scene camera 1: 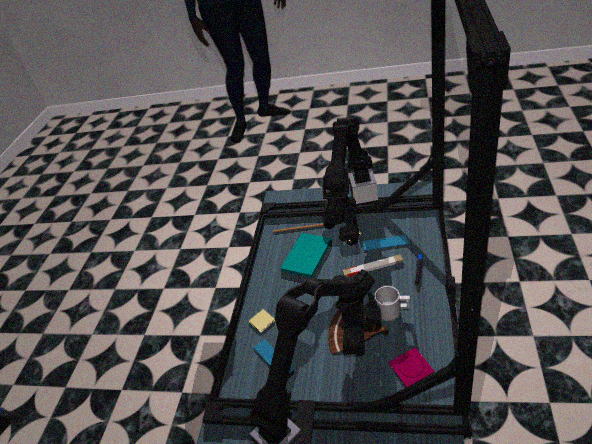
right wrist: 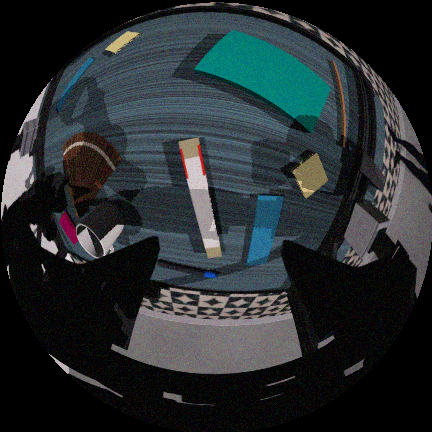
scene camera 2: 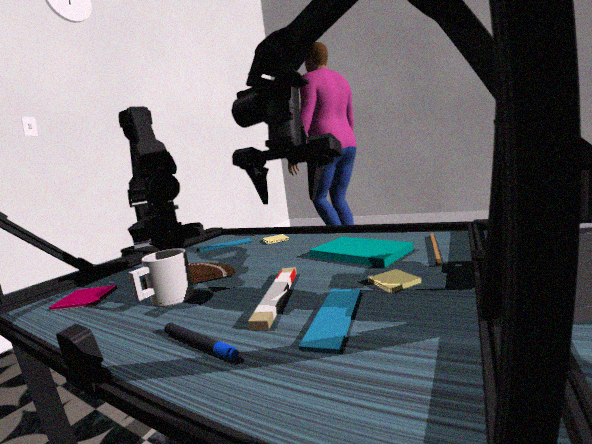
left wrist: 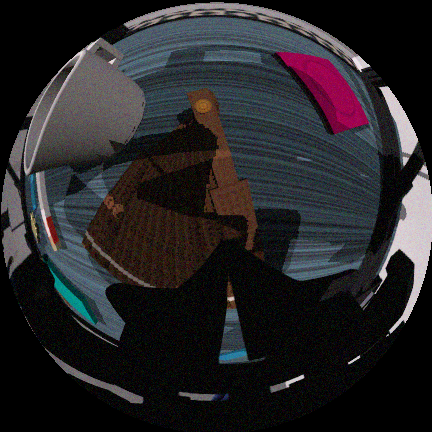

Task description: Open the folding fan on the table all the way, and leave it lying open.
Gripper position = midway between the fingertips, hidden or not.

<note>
The right gripper (scene camera 2: 288, 202) is open, with nothing in its grasp. Also in view: a white-and-red stick (scene camera 2: 262, 318). A teal book (scene camera 2: 380, 253) and a blue marker (scene camera 2: 226, 351) rest on the table. Also in view: the left gripper (scene camera 1: 356, 336) and a folding fan (scene camera 1: 336, 330).
The folding fan is seen too in the right wrist view (right wrist: 89, 159), in scene camera 2 (scene camera 2: 202, 271) and in the left wrist view (left wrist: 170, 208). The white-and-red stick also shows in the right wrist view (right wrist: 190, 150). The teal book also shows in scene camera 1 (scene camera 1: 306, 255), in the right wrist view (right wrist: 255, 66) and in the left wrist view (left wrist: 67, 290).
</note>
